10 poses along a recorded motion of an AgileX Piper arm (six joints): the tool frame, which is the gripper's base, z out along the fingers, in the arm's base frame.
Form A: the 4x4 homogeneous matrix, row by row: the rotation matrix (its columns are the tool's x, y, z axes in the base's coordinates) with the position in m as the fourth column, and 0 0 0 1 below. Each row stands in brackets.
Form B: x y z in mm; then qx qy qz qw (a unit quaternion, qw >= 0). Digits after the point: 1 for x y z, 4 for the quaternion.
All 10 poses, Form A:
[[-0.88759 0.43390 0.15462 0.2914], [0.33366 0.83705 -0.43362 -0.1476], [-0.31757 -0.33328 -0.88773 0.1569], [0 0 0 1]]
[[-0.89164 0.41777 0.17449 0.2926], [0.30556 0.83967 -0.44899 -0.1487], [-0.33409 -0.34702 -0.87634 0.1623], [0 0 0 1]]
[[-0.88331 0.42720 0.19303 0.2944], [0.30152 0.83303 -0.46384 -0.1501], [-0.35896 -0.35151 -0.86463 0.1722], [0 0 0 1]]
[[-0.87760 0.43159 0.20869 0.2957], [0.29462 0.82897 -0.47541 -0.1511], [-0.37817 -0.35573 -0.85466 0.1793], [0 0 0 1]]
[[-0.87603 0.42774 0.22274 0.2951], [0.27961 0.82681 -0.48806 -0.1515], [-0.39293 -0.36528 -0.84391 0.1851], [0 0 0 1]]
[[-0.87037 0.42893 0.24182 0.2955], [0.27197 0.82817 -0.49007 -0.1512], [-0.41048 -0.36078 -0.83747 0.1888], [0 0 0 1]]
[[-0.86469 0.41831 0.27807 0.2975], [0.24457 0.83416 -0.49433 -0.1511], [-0.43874 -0.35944 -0.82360 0.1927], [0 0 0 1]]
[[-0.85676 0.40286 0.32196 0.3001], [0.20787 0.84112 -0.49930 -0.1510], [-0.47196 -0.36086 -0.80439 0.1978], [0 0 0 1]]
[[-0.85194 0.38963 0.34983 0.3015], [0.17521 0.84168 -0.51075 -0.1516], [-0.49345 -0.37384 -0.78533 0.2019], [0 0 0 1]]
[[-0.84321 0.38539 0.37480 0.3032], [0.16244 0.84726 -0.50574 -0.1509], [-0.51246 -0.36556 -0.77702 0.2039], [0 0 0 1]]
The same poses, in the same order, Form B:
291.4 -147.6 156.9 0.2019 0.9503 -0.2017 0.1242
292.6 -148.7 162.3 0.1904 0.9497 -0.2095 0.1339
294.4 -150.1 172.2 0.1925 0.9462 -0.2154 0.1458
295.7 -151.1 179.3 0.1924 0.9436 -0.2202 0.1555
295.1 -151.5 185.1 0.1878 0.9416 -0.2266 0.1635
295.5 -151.2 188.8 0.1864 0.9402 -0.2262 0.1734
297.5 -151.1 192.7 0.1766 0.9384 -0.2275 0.1910
300.1 -151.0 197.8 0.1632 0.9357 -0.2298 0.2121
301.5 -151.6 201.9 0.1514 0.9326 -0.2371 0.2261
303.2 -150.9 203.9 0.1471 0.9311 -0.2340 0.2382

